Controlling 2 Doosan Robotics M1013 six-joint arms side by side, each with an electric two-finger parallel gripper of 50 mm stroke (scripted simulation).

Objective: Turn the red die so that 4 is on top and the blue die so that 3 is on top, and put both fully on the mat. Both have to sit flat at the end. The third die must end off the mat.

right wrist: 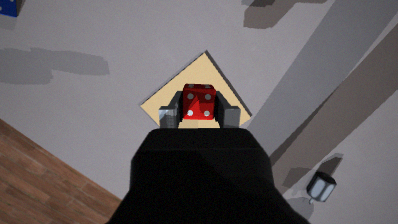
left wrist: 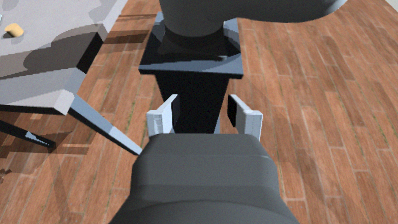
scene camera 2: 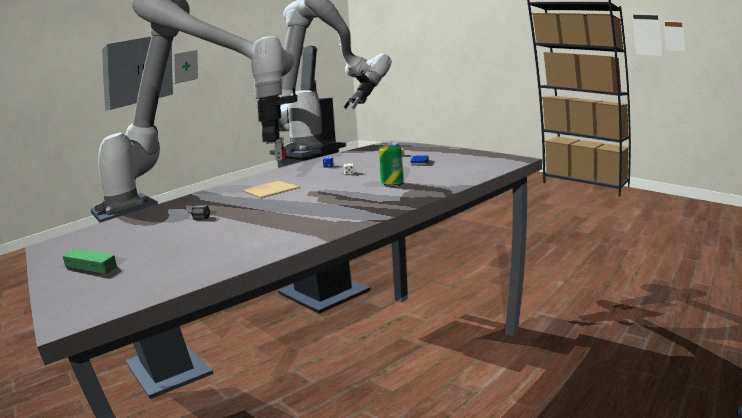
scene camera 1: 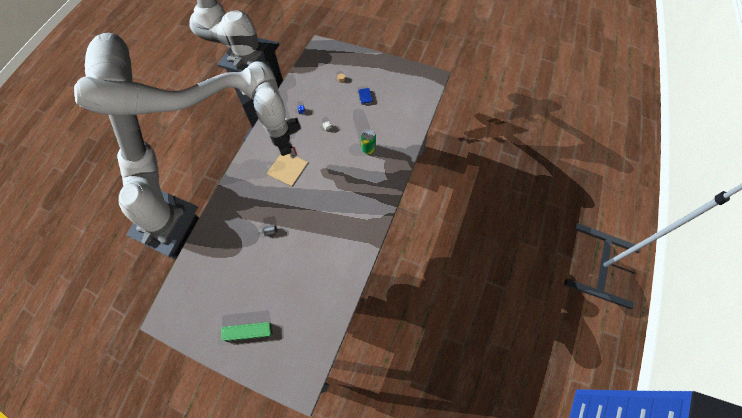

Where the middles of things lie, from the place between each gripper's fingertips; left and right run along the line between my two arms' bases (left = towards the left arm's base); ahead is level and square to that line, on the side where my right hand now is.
I see the tan mat (scene camera 1: 287, 170) 11 cm below my right hand (scene camera 2: 280, 159), 3 cm to the right of it and 3 cm behind it. Also, from my right hand: red die (right wrist: 198, 99) right at my right hand.
The red die is 530 mm ahead of my left hand, 950 mm to the right of it and 50 mm below it. Also, from my left hand: tan mat: 490 mm ahead, 980 mm to the right, 160 mm below.
